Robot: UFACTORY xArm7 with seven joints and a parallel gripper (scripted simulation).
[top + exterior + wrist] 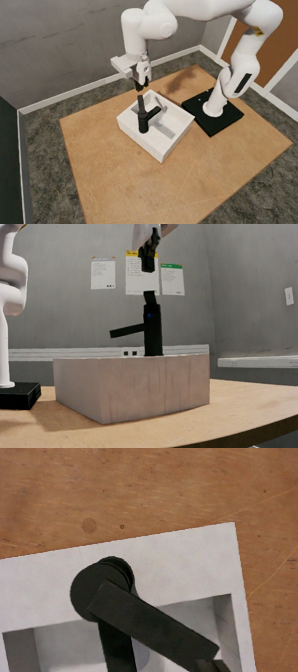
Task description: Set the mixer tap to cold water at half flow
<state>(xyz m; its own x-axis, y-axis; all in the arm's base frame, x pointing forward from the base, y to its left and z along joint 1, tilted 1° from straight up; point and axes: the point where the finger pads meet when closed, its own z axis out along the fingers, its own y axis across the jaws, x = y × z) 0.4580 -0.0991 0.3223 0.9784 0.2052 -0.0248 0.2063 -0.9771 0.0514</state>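
The lever lies 90 mm below my hand, 30 mm to the left of it and 10 mm ahead of it. The rest, counted from my hand: white sink block: 320 mm below, 90 mm behind, 30 mm to the left; then black mixer tap: 130 mm below, 50 mm to the left, 10 mm ahead.
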